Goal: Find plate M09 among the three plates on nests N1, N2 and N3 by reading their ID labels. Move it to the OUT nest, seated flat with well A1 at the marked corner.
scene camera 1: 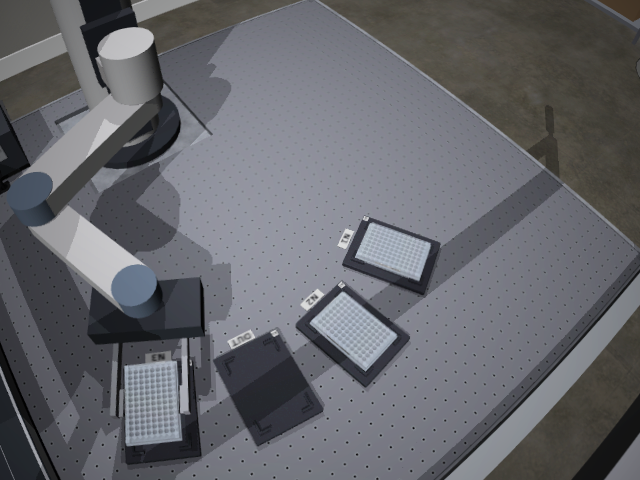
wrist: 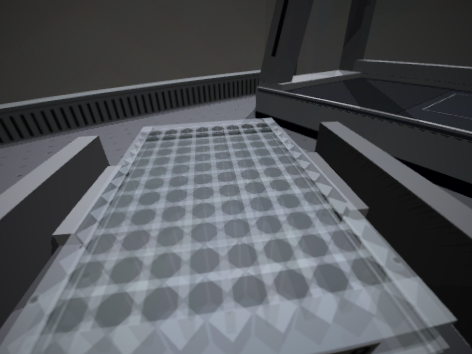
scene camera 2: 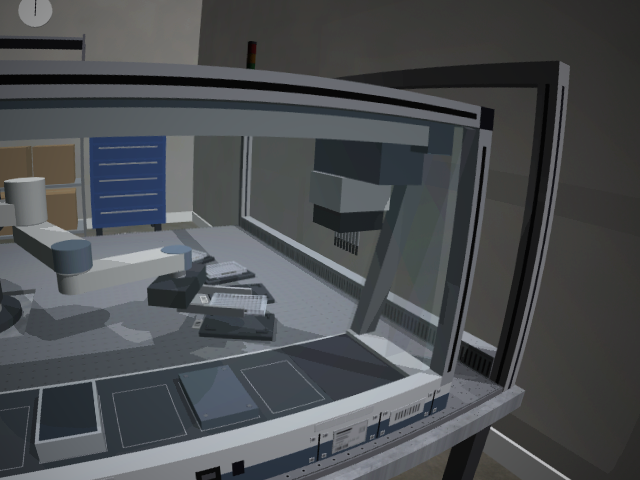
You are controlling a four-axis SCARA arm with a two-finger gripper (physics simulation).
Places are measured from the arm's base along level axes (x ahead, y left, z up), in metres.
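Where they show: gripper, fingertip midpoint: (scene camera 1: 150, 415) (wrist: 214, 147) (scene camera 2: 247, 302).
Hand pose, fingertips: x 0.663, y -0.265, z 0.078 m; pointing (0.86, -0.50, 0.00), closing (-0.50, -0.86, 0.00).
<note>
After its pixels a point has its place.
My gripper (scene camera 1: 151, 405) {x 0.663, y -0.265, z 0.078 m} (scene camera 2: 247, 302) {x 0.663, y -0.265, z 0.078 m} (wrist: 214, 147) {x 0.663, y -0.265, z 0.078 m} is shut on a clear 96-well plate (scene camera 1: 152, 413) {x 0.661, y -0.261, z 0.075 m} (scene camera 2: 237, 303) (wrist: 205, 215) {x 0.629, y -0.240, z 0.073 m}, held level by its long sides. It hangs above the dark nest N3 (scene camera 1: 162, 456) (scene camera 2: 237, 329), with a gap below it in scene camera 2. A label edge shows at the bottom of the wrist view, unreadable. The OUT nest (scene camera 1: 268, 384) (scene camera 2: 264, 293) is bare, with a white tag (scene camera 1: 274, 332) {x 0.641, y -0.019, z 0.025 m} at one corner. One plate (scene camera 1: 354, 330) (scene camera 2: 225, 269) sits on N2 (scene camera 1: 366, 378) {x 0.800, y 0.054, z 0.025 m}, another plate (scene camera 1: 393, 250) {x 0.644, y 0.254, z 0.039 m} on N1 (scene camera 1: 356, 265) {x 0.621, y 0.182, z 0.025 m}. No plate ID is readable.
OUT lies beside N3, with N2 and N1 beyond it. A side deck (scene camera 2: 336, 356) with a blue-grey block (scene camera 2: 217, 395) and an open box (scene camera 2: 69, 449) runs along the bench. A pipette head (scene camera 2: 351, 193) hangs by a slanted post (scene camera 2: 381, 263).
</note>
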